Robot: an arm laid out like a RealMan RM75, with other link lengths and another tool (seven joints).
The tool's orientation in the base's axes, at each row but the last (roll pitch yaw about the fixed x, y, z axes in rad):
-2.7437, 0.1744, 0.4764
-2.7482, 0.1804, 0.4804
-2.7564, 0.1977, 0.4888
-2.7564, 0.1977, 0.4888
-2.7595, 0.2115, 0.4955
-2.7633, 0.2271, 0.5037
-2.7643, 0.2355, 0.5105
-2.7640, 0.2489, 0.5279
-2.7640, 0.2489, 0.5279
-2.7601, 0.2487, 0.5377
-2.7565, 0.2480, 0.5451
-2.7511, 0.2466, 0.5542
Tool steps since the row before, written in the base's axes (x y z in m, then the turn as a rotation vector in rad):
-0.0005, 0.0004, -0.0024, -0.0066, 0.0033, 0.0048
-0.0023, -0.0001, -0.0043, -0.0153, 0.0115, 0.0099
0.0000, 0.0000, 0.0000, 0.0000, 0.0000, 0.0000
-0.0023, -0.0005, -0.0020, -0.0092, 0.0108, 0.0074
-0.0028, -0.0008, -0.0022, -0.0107, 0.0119, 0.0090
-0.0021, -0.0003, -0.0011, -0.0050, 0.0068, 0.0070
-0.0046, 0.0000, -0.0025, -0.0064, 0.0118, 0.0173
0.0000, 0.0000, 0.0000, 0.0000, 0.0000, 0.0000
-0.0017, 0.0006, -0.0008, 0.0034, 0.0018, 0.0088
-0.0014, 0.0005, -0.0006, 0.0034, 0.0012, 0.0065
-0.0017, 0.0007, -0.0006, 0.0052, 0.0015, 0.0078
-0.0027, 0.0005, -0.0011, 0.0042, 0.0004, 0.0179
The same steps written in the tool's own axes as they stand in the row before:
0.0002, 0.0004, 0.0024, -0.0051, -0.0070, -0.0014
-0.0013, 0.0009, 0.0046, -0.0099, -0.0191, -0.0010
0.0000, 0.0000, 0.0000, 0.0000, 0.0000, 0.0000
-0.0018, 0.0003, 0.0025, -0.0044, -0.0153, -0.0010
-0.0023, 0.0004, 0.0028, -0.0056, -0.0174, -0.0016
-0.0017, -0.0001, 0.0017, -0.0026, -0.0102, -0.0030
-0.0033, -0.0008, 0.0040, -0.0039, -0.0187, -0.0107
0.0000, 0.0000, 0.0000, 0.0000, 0.0000, 0.0000
-0.0009, -0.0009, 0.0015, 0.0016, -0.0033, -0.0089
-0.0008, -0.0008, 0.0012, 0.0018, -0.0020, -0.0069
-0.0009, -0.0011, 0.0013, 0.0031, -0.0020, -0.0087
-0.0017, -0.0011, 0.0021, -0.0007, -0.0052, -0.0176

